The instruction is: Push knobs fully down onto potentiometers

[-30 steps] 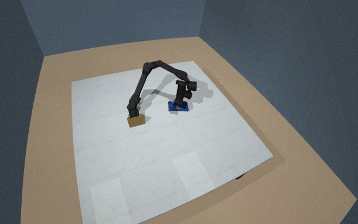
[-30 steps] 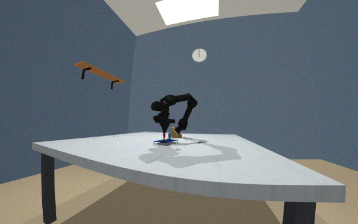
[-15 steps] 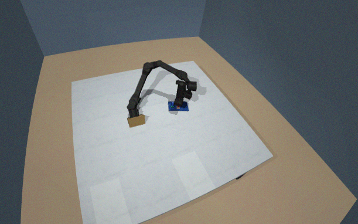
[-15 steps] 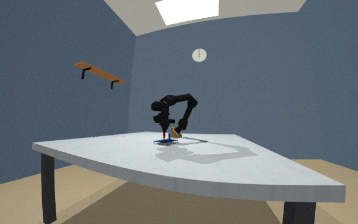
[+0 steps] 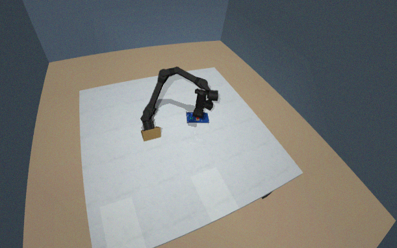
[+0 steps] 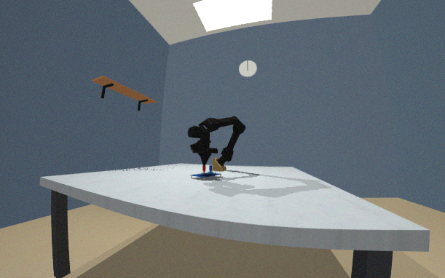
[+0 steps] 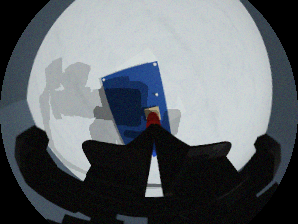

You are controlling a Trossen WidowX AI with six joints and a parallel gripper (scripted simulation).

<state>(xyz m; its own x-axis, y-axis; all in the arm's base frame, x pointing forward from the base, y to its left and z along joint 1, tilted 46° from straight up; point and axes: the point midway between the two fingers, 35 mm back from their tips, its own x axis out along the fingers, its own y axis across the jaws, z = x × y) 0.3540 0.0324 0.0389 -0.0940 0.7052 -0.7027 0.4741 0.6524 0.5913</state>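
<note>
Right now the red knob is 2 cm below my gripper tip.
</note>
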